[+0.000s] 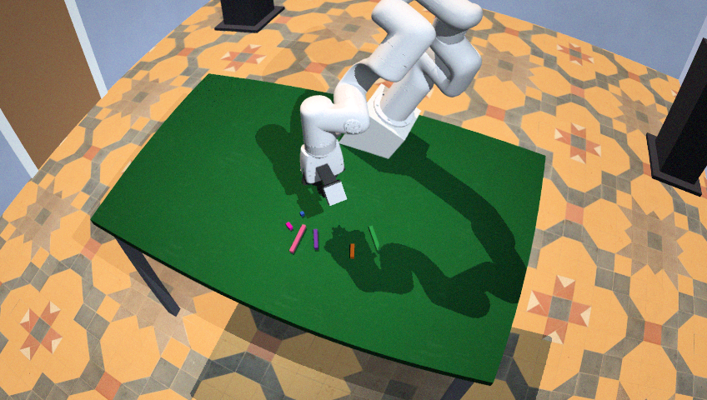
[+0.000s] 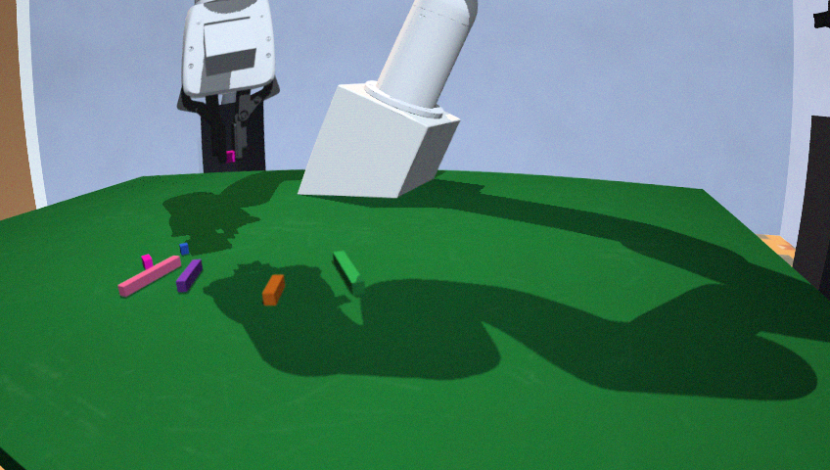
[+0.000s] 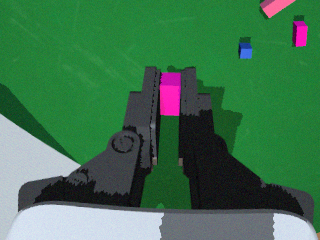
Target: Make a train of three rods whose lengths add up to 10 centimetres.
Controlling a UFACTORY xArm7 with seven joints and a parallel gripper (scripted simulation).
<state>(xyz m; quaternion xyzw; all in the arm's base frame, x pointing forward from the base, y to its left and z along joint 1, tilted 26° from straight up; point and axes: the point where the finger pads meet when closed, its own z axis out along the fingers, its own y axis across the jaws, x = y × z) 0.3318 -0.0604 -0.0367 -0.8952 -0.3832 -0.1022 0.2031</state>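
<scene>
My hand is 20 mm short of the blue rod, 70 mm to the left of it and 110 mm above it. Also, from my hand: purple rod (90 mm ahead, 110 mm below); pink rod (100 mm ahead, 40 mm to the right, 110 mm below); magenta rod (20 mm below).
</scene>
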